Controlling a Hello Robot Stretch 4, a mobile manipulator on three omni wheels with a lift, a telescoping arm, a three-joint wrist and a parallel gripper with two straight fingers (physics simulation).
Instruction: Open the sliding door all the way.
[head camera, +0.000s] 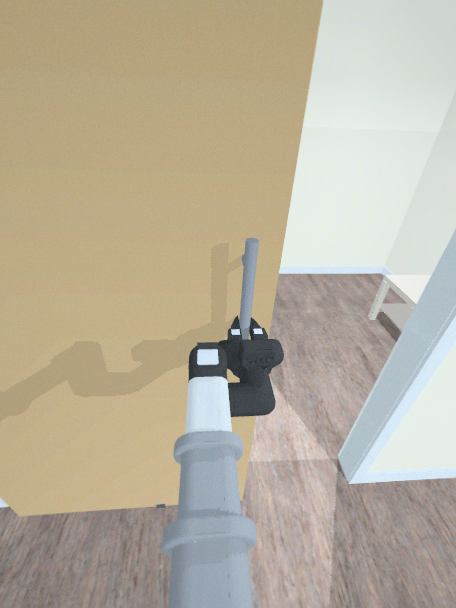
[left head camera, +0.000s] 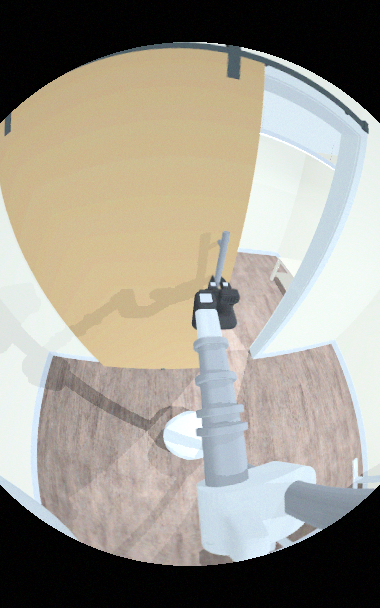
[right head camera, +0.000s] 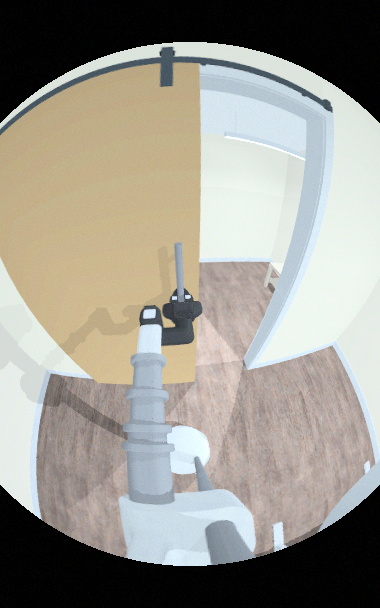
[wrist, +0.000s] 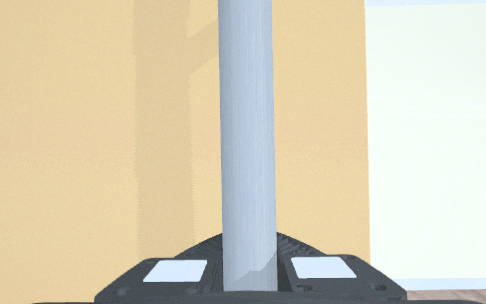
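Seen in the pictures: robot's base, origin of its link: (left head camera: 189, 434) (right head camera: 182, 448).
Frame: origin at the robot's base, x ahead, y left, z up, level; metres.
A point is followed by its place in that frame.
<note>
The tan sliding door (head camera: 150, 150) {y 0.094, x 0.645, z 1.464 m} (left head camera: 140, 175) {y 0.188, x 0.644, z 1.501 m} (right head camera: 110, 175) {y 0.113, x 0.645, z 1.573 m} (wrist: 320, 125) {y -0.135, x 0.645, z 1.188 m} hangs from a dark overhead rail (left head camera: 300, 80) (right head camera: 265, 72). It is partly open, with a gap between its right edge and the white door frame (head camera: 405, 350) {y -0.719, x 0.778, z 0.835 m} (left head camera: 325, 225) {y -0.719, x 0.768, z 1.406 m} (right head camera: 300, 225) {y -0.719, x 0.777, z 1.376 m}. A vertical grey bar handle (head camera: 248, 285) {y -0.086, x 0.576, z 1.234 m} (left head camera: 222, 255) {y -0.086, x 0.575, z 1.241 m} (right head camera: 179, 270) {y -0.089, x 0.576, z 1.230 m} (wrist: 248, 125) {y -0.088, x 0.575, z 1.182 m} stands off the door near its right edge. My gripper (head camera: 245, 327) {y -0.087, x 0.619, z 1.113 m} (left head camera: 218, 281) {y -0.087, x 0.619, z 1.113 m} (right head camera: 181, 296) {y -0.087, x 0.619, z 1.113 m} (wrist: 250, 252) {y -0.087, x 0.619, z 1.113 m} is shut on the handle's lower part, one finger on each side. The handle's lower end is hidden behind the gripper.
Through the doorway, a white table (head camera: 400, 287) {y -1.541, x 1.881, z 0.423 m} (left head camera: 285, 272) (right head camera: 272, 272) stands on the right behind the frame. White wall lies on both sides of the door. A round white disc (left head camera: 182, 435) {y 0.058, x 0.003, z 0.187 m} (right head camera: 192, 450) {y -0.078, x -0.009, z 0.187 m} is low on the floor, beside my arm (head camera: 210, 480) {y -0.002, x 0.221, z 1.223 m} (left head camera: 217, 395) {y 0.004, x 0.144, z 1.226 m} (right head camera: 148, 415) {y -0.010, x 0.138, z 1.227 m}.
</note>
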